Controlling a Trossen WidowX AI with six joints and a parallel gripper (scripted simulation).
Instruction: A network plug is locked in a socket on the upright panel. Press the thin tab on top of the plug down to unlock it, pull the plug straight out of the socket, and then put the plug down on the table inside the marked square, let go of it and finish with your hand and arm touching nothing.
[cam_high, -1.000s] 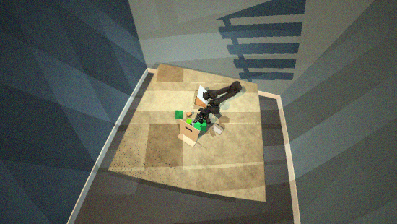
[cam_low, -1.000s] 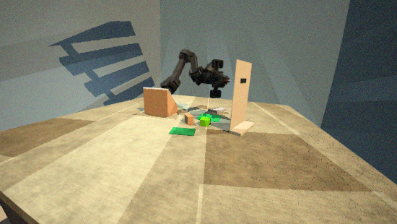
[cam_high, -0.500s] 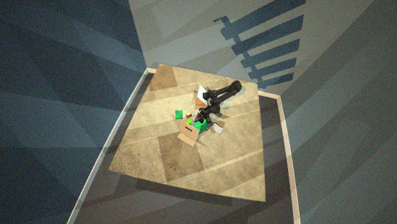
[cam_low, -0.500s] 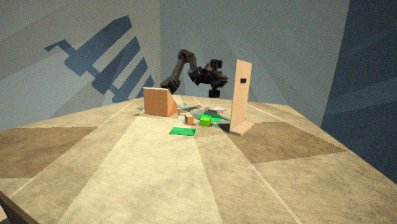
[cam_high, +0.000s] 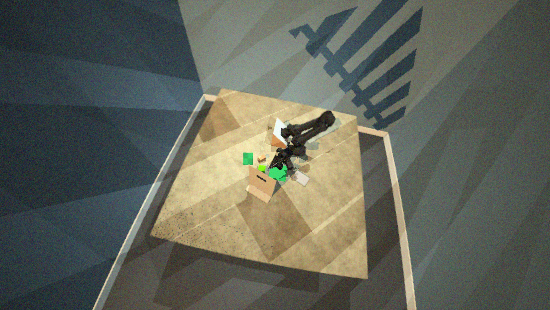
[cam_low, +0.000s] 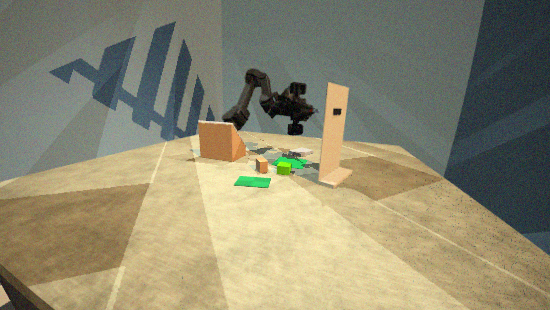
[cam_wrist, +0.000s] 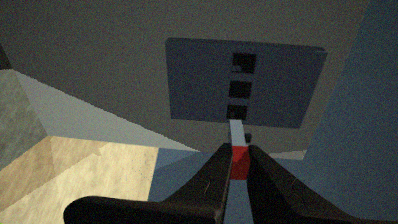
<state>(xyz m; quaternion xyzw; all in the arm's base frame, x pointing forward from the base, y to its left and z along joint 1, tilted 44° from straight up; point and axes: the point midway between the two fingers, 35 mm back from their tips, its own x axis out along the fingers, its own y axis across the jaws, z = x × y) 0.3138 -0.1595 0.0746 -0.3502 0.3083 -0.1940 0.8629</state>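
Right now my gripper tip is 80 mm past the flat green square, 70 mm to the right of it and 210 mm above it. From my gripper tip the other things lie so: upright tan panel: 80 mm ahead, 40 mm to the right, 80 mm below.
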